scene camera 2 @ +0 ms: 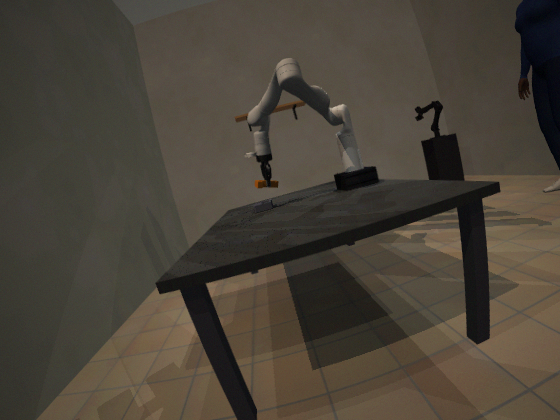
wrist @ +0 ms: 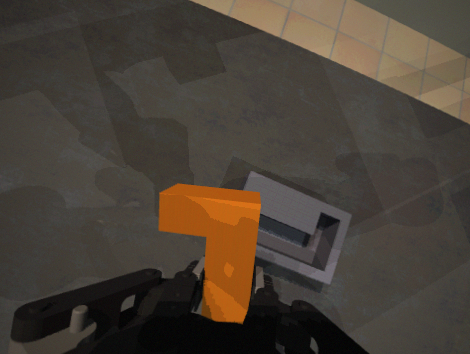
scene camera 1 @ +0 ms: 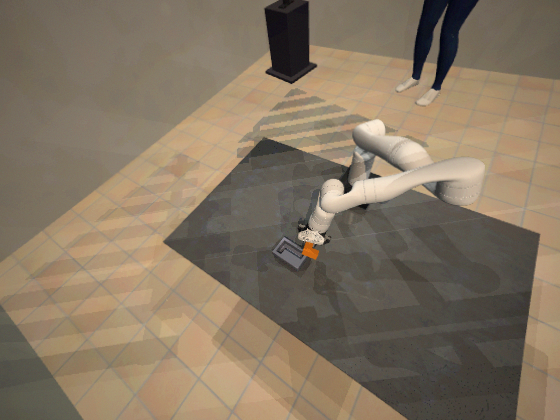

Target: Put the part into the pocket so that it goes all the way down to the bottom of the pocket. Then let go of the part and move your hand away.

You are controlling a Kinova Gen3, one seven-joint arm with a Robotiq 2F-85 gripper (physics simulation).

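Places are measured from the arm's base along level axes (x ahead, y left, z up), in metres.
Pixels of known places: gripper, between the fingertips: (scene camera 2: 268,186) (wrist: 230,273) (scene camera 1: 309,243); arm's base, origin of its link: (scene camera 2: 354,170) (scene camera 1: 357,180).
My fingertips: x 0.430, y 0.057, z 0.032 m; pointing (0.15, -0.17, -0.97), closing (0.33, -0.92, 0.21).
Note:
Ahead of a thing's pixels: the offset from my fingertips to its top centre. Level surfaces: height alone.
An orange L-shaped part {dx -0.002, dy +0.019, dz +0.047 m} (scene camera 1: 310,251) (scene camera 2: 266,184) (wrist: 231,240) is held by its long arm between the fingers of my gripper (scene camera 2: 267,184) (wrist: 230,273). The gripper is shut on it. In the second scene view the part hangs in the air above the table. A grey block {dx +0.060, dy -0.059, dz -0.074 m} (scene camera 1: 296,260) (scene camera 2: 263,206) (wrist: 295,197) with an L-shaped pocket lies on the table. In the wrist view the block is to the right of the part and turned relative to it, and the part hides its left portion. The part is outside the pocket.
The dark table top {dz -0.111 m} (scene camera 1: 400,260) (scene camera 2: 300,220) (wrist: 280,115) carries the block and the arm's black base (scene camera 2: 356,178). One table edge shows at the upper right of the wrist view. A dark pedestal (scene camera 1: 288,40) (scene camera 2: 443,157) and a standing person (scene camera 1: 445,42) (scene camera 2: 545,85) are beyond the table.

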